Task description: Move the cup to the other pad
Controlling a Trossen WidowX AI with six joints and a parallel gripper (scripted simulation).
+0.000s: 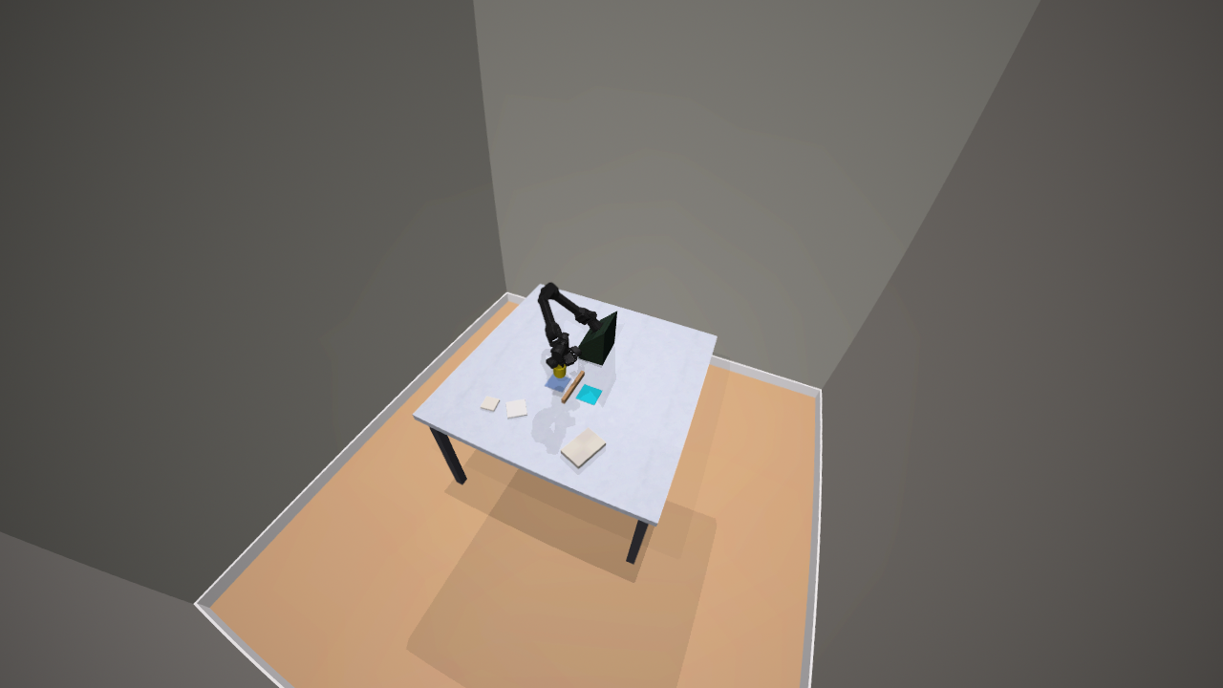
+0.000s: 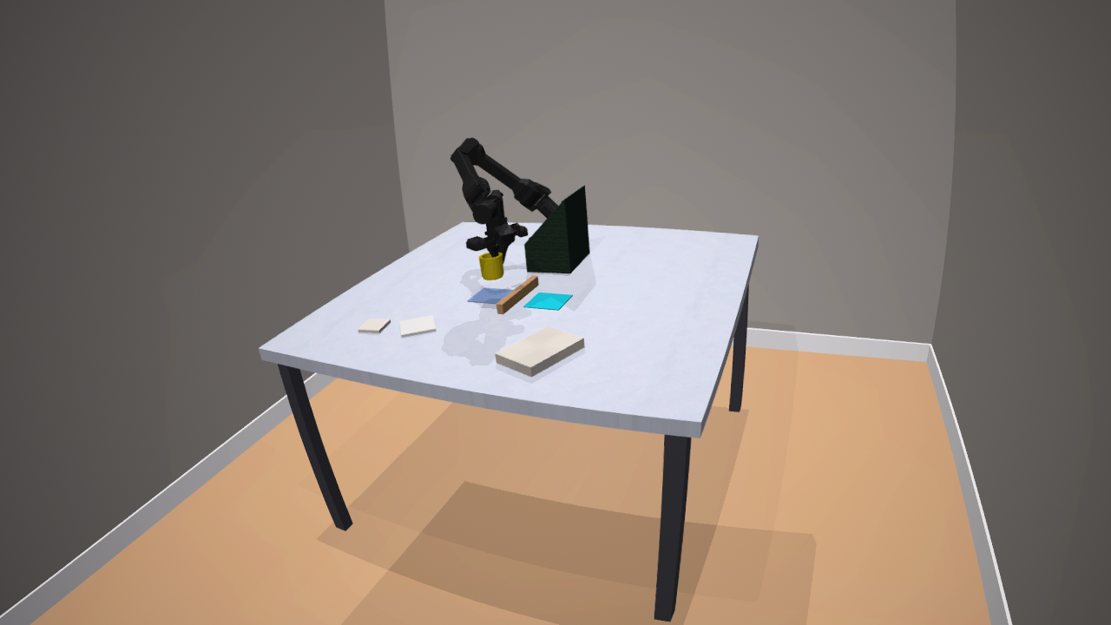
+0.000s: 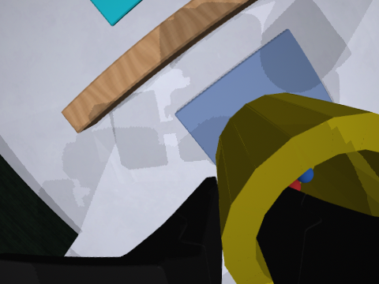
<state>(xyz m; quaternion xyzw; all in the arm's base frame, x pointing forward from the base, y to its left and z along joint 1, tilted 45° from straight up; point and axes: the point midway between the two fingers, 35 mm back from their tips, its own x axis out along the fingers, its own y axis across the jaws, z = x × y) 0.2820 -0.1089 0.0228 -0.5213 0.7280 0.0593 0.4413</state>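
Right now the cyan pad is 6 cm ahead of my gripper tip, 16 cm to the left of it and 10 cm below it. Round my gripper tip: yellow cup (2 cm ahead, 2 cm to the right); then red marble (2 cm ahead, 4 cm to the right, 2 cm below); then blue marble (3 cm ahead, 3 cm to the right, 2 cm below).
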